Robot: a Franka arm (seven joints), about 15 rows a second.
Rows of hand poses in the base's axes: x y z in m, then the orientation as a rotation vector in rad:
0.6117, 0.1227, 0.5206, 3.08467, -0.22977, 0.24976
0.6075, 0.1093, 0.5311, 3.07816, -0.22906, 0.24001
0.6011, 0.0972, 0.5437, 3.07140, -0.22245, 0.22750
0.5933, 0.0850, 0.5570, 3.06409, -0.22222, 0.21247
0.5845, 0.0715, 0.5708, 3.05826, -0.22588, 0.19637
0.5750, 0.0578, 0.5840, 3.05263, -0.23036, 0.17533
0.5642, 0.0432, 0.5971, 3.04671, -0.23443, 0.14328
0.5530, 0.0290, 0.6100, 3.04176, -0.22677, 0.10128
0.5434, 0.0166, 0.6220, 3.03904, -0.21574, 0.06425
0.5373, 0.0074, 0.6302, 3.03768, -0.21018, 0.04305
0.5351, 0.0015, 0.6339, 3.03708, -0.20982, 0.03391
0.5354, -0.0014, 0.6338, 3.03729, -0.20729, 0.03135
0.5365, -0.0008, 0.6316, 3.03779, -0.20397, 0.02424
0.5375, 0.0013, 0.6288, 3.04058, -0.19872, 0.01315
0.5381, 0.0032, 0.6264, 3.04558, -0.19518, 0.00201
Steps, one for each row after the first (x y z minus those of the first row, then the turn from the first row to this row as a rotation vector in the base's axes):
-0.0042, -0.0134, 0.0105, -0.00681, 0.00646, -0.00056
-0.0106, -0.0255, 0.0231, -0.01464, 0.01485, 0.00257
-0.0184, -0.0377, 0.0364, -0.02223, 0.02482, 0.00153
-0.0272, -0.0512, 0.0502, -0.02782, 0.03541, -0.00184
-0.0367, -0.0649, 0.0634, -0.03306, 0.04923, -0.00580
-0.0475, -0.0795, 0.0765, -0.03848, 0.07032, -0.00971
-0.0587, -0.0937, 0.0894, -0.04397, 0.09819, -0.00608
-0.0683, -0.1061, 0.1014, -0.04722, 0.12281, 0.00015
-0.0744, -0.1153, 0.1096, -0.04858, 0.13689, 0.00328
-0.0766, -0.1212, 0.1133, -0.04889, 0.14292, 0.00332
-0.0763, -0.1241, 0.1132, -0.04889, 0.14464, 0.00495
-0.0752, -0.1235, 0.1110, -0.04851, 0.14933, 0.00707
-0.0742, -0.1214, 0.1082, -0.04590, 0.15652, 0.01067
-0.0736, -0.1195, 0.1058, -0.04085, 0.16353, 0.01343

